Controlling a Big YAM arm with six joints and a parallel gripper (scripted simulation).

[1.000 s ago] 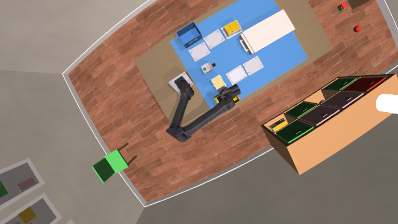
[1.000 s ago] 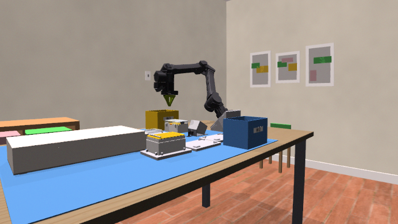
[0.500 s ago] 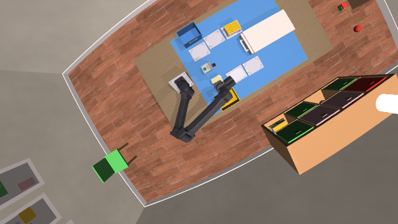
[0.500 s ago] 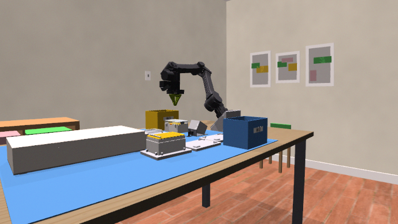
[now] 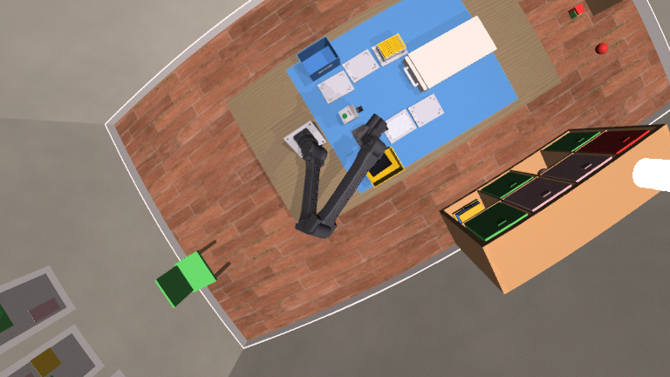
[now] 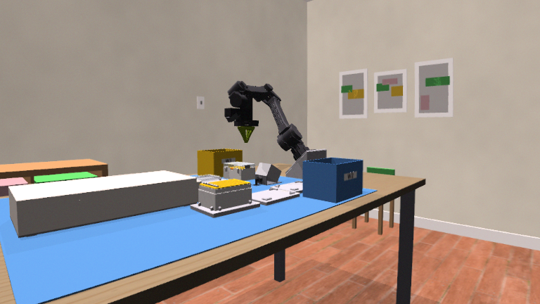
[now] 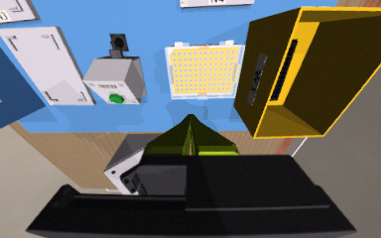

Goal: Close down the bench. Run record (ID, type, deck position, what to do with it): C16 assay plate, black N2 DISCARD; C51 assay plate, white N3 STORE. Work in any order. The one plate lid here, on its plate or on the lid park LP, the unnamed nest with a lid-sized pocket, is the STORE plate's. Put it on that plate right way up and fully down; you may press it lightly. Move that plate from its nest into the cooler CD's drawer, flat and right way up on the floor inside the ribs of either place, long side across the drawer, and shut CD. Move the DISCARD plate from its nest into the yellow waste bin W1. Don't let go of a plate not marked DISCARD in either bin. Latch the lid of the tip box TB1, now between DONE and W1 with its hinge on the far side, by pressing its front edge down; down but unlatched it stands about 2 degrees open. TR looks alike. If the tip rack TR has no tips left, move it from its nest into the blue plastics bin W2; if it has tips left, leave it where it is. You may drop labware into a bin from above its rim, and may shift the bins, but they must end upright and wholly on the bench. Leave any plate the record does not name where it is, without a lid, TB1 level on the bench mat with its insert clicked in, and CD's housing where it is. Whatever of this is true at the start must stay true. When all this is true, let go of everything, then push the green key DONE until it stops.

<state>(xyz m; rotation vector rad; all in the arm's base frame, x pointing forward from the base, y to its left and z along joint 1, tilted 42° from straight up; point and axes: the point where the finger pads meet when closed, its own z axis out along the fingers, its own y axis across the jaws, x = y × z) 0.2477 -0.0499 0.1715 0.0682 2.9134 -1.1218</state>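
Right now the green DONE key is 1 cm behind my hand, 15 cm to the left of it and 10 cm below it. Also, from my hand: DONE key box: 1 cm ahead, 14 cm to the left, 12 cm below; then yellow bin W1: 1 cm ahead, 17 cm to the right, 13 cm below; then tip box TB1: 2 cm ahead, 2 cm to the right, 13 cm below.
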